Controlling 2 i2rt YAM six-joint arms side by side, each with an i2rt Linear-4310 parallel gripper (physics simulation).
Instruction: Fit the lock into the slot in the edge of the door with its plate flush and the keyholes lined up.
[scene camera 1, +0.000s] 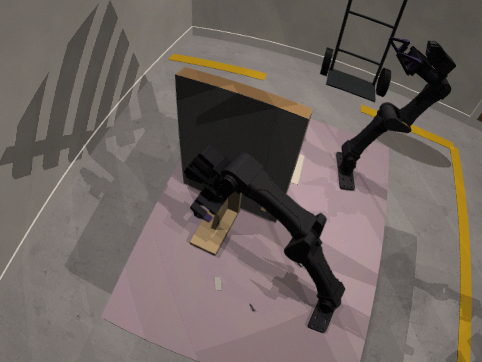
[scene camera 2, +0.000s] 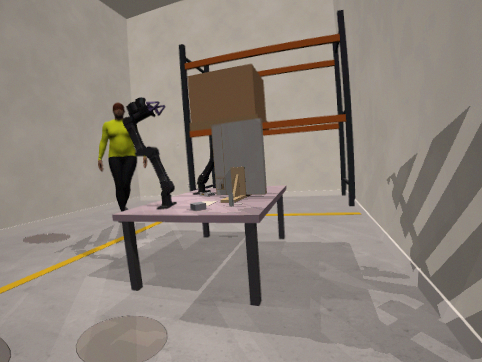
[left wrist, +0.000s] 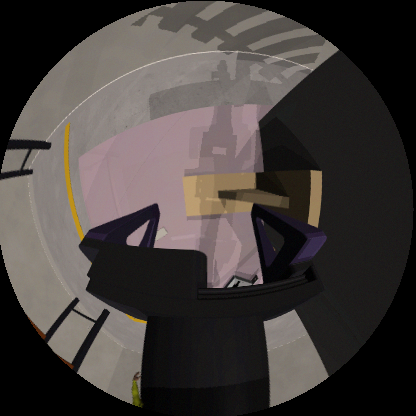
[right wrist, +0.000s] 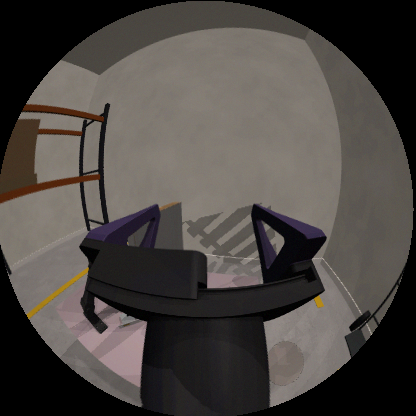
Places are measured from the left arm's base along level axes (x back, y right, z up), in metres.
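Where they show: left gripper, between the fingertips: (scene camera 1: 204, 204) (left wrist: 204, 208); right gripper, between the fingertips: (scene camera 1: 393, 45) (scene camera 2: 162, 104) (right wrist: 205, 208); left arm's base, origin of its link: (scene camera 1: 325, 306) (scene camera 2: 202, 192) (right wrist: 94, 319); right arm's base, origin of its link: (scene camera 1: 345, 171) (scene camera 2: 167, 206).
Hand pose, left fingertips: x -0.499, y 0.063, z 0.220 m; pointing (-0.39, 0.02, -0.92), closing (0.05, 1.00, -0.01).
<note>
Each offset is from my left fingertips to the top centre of the thing.
The door {dx +0.009, dy +0.175, dz +0.322 m} (scene camera 1: 220, 110) (scene camera 2: 250, 150) (left wrist: 370, 150) (right wrist: 172, 232) stands upright on the pink table (scene camera 1: 165, 300) (scene camera 2: 190, 218). A small slot shows low in its edge in scene camera 2. The silver-grey lock {dx +0.338, dy +0.094, dz -0.194 m} (left wrist: 242, 283) (right wrist: 128, 320) lies on the table, partly hidden behind the gripper body in both wrist views; the left arm covers its place in scene camera 1. My left gripper (scene camera 1: 196, 194) (left wrist: 204, 208) is open and empty, above a wooden bracket and beside the door's face. My right gripper (scene camera 1: 396, 49) (scene camera 2: 158, 108) (right wrist: 205, 208) is open and empty, raised high away from the door.
The wooden bracket (scene camera 1: 202, 241) (scene camera 2: 240, 182) (left wrist: 245, 183) stands against the door. A small pale plate {dx +0.120, dy -0.143, dz -0.218 m} (scene camera 1: 218, 283), a small dark piece {dx +0.262, dy -0.172, dz -0.210 m} (scene camera 1: 252, 307), a cream strip {dx +0.147, dy +0.441, dz -0.219 m} (scene camera 1: 298, 170) and a grey block {dx +0.085, dy +0.619, dz -0.184 m} (scene camera 2: 198, 206) lie on the table. A hand truck (scene camera 1: 351, 85) stands behind.
</note>
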